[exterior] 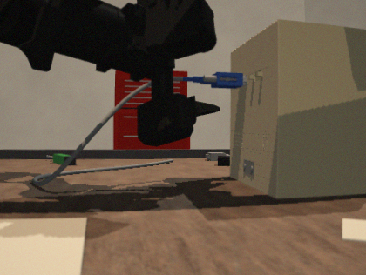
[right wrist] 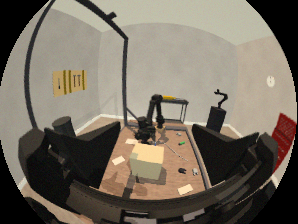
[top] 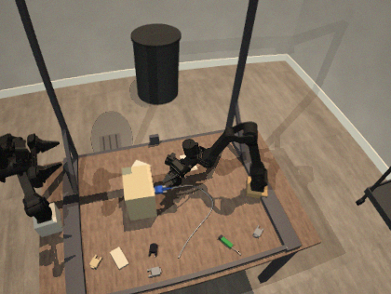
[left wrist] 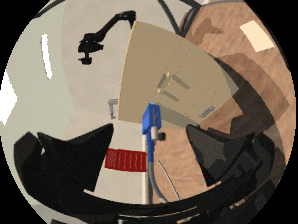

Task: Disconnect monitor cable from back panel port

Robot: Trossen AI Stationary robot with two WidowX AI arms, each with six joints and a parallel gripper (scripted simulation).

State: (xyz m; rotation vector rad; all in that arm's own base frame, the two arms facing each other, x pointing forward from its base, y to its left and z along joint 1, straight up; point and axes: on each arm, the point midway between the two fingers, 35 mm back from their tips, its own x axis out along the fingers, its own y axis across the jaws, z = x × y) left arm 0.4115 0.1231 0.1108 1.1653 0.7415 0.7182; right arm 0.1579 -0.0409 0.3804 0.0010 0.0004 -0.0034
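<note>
My left gripper is now 4 cm to the left of the blue plug, 3 cm short of it and 1 cm above it. From my left hand the other things lie so: back panel (7 cm to the right, 5 cm below, 1 cm ahead); then beige box (13 cm to the right, 5 cm below, 1 cm ahead).
</note>
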